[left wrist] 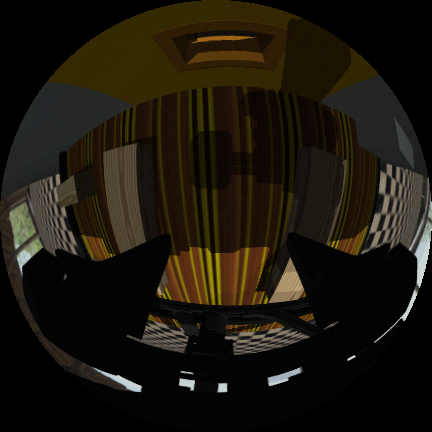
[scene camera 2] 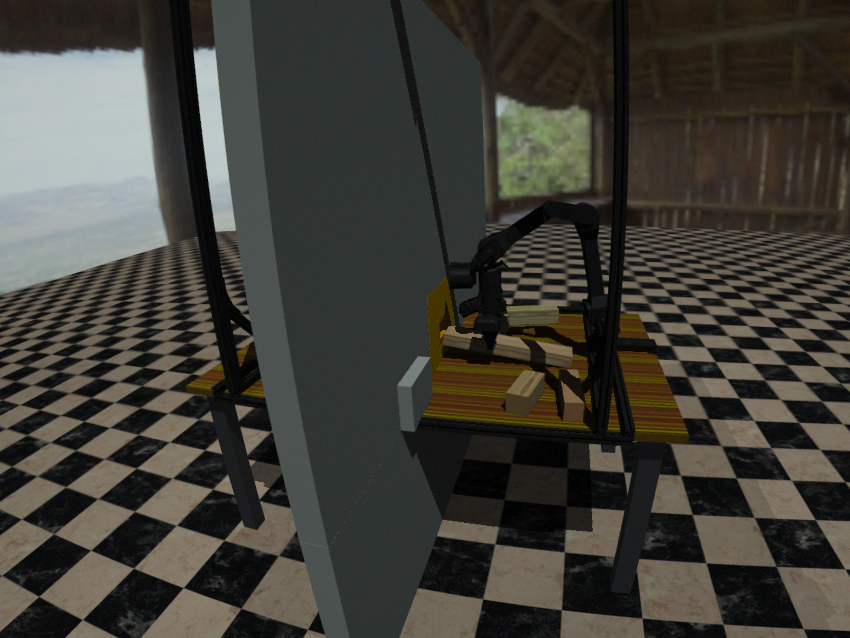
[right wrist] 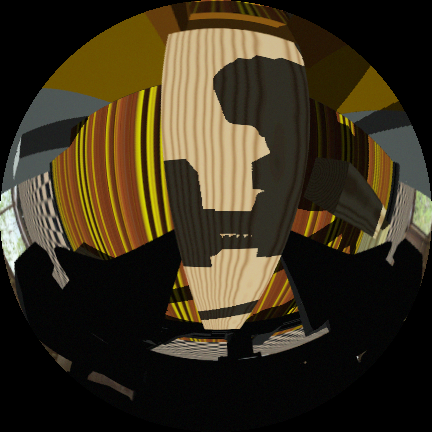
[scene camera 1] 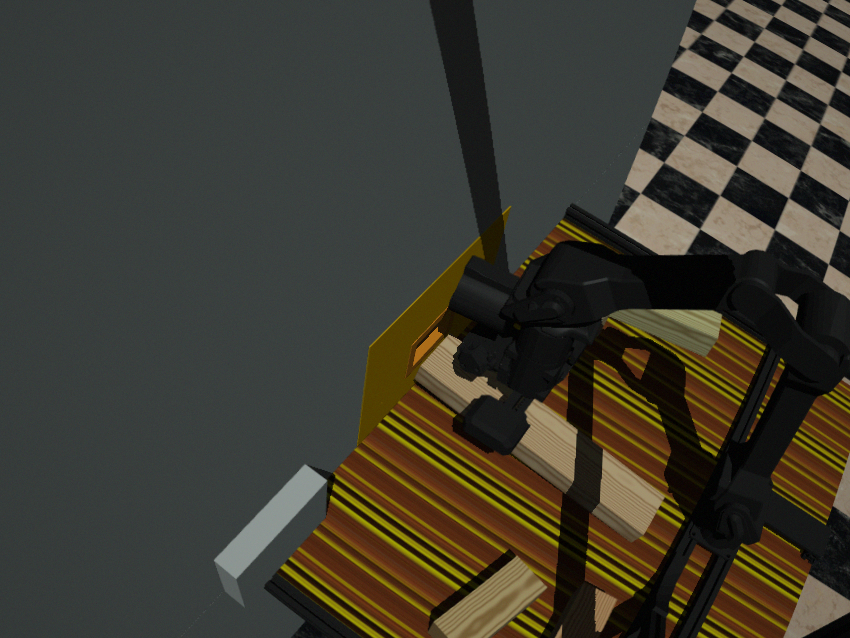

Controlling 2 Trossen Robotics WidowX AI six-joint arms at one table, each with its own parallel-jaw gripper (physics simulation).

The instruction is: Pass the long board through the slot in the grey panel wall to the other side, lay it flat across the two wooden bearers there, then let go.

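Frame: origin at the left arm's base, x ahead, y left, z up, level; millimetres.
Seen in the pictures: left gripper, between the fingertips: [left wrist: 230,239]; right gripper, between the fingertips: [scene camera 2: 491,344] [right wrist: 230,232]; left arm's base, origin of its link: [left wrist: 213,318]; right arm's base, origin of its link: [right wrist: 238,334] [scene camera 1: 717,529].
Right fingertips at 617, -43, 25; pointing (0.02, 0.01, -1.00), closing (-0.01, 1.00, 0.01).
Pixels of each thing's top centre, then the offset from my right fingertips to it, as dx, dy, dz. "spot": a spot on its surface instead. Level surfaces: height alone.
- striped table, height of its surface: dz -44
- slot, a spot on its surface: [scene camera 1: 428,344] [left wrist: 219,37] spot: -137, +11, +19
- yellow patch, a spot on its surface: [scene camera 1: 391,367] spot: -134, -79, +72
- grey bracket, a spot on its surface: [scene camera 1: 271,525] spot: -116, -304, +56
The long pale board [scene camera 1: 575,462] [scene camera 2: 518,348] [right wrist: 225,100] lies low over the striped table [scene camera 1: 423,500] and points at the slot [scene camera 1: 428,344] [left wrist: 225,48] in the yellow patch [scene camera 1: 391,367] [scene camera 2: 437,317] of the grey panel wall [scene camera 1: 264,190] [scene camera 2: 347,253]. Its far end sits right at the slot's mouth. My right gripper [scene camera 1: 492,395] [scene camera 2: 486,342] [right wrist: 230,232] is shut on the board near that end. On the other side, my left gripper [left wrist: 230,239] is open and empty, facing the slot between the two wooden bearers [left wrist: 120,193] [left wrist: 318,189].
Loose wooden blocks [scene camera 1: 669,325] [scene camera 1: 492,598] [scene camera 2: 525,393] lie on the right arm's side of the table. A grey bracket [scene camera 1: 271,525] [scene camera 2: 414,393] sticks out of the wall at the table's edge. Black frame posts [scene camera 2: 619,190] stand round the table.
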